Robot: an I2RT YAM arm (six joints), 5 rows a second.
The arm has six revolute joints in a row. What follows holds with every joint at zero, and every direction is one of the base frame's.
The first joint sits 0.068 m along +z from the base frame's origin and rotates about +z.
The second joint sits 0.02 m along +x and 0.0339 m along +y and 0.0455 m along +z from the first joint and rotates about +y.
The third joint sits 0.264 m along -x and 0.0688 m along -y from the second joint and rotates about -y.
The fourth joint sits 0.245 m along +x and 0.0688 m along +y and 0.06 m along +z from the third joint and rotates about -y.
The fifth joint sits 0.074 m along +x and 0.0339 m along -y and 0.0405 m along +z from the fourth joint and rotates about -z.
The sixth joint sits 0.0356 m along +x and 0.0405 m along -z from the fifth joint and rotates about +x.
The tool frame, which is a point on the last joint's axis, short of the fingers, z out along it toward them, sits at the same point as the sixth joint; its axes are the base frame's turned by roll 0, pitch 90 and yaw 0 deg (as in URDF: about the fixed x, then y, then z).
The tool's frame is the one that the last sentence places.
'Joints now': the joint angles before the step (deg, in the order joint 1, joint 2, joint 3, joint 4, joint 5, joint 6). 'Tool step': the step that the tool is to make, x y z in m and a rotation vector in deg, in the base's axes. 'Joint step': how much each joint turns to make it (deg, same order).
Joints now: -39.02 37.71 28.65 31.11 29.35 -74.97
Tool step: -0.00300 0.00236 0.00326 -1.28 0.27 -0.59
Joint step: 0.00 -0.88 0.09 0.36 0.09 -1.49
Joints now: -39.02 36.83 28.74 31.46 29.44 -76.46
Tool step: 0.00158 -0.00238 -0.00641 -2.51 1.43 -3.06
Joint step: 0.00 1.49 -2.19 6.40 1.59 -4.48
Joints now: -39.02 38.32 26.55 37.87 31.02 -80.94
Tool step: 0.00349 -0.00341 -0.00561 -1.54 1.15 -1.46
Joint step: -0.09 2.11 -1.41 5.01 0.35 -2.73
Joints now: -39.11 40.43 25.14 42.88 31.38 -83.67
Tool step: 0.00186 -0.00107 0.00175 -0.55 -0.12 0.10
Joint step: 0.09 0.88 0.35 1.16 -0.18 -0.36
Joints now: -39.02 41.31 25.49 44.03 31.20 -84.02
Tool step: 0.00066 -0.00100 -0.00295 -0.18 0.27 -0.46
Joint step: -0.09 0.52 -0.62 1.32 0.18 -0.52
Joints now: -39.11 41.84 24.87 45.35 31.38 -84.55
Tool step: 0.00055 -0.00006 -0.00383 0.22 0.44 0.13
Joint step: 0.09 0.08 -0.70 0.34 -0.09 -0.09
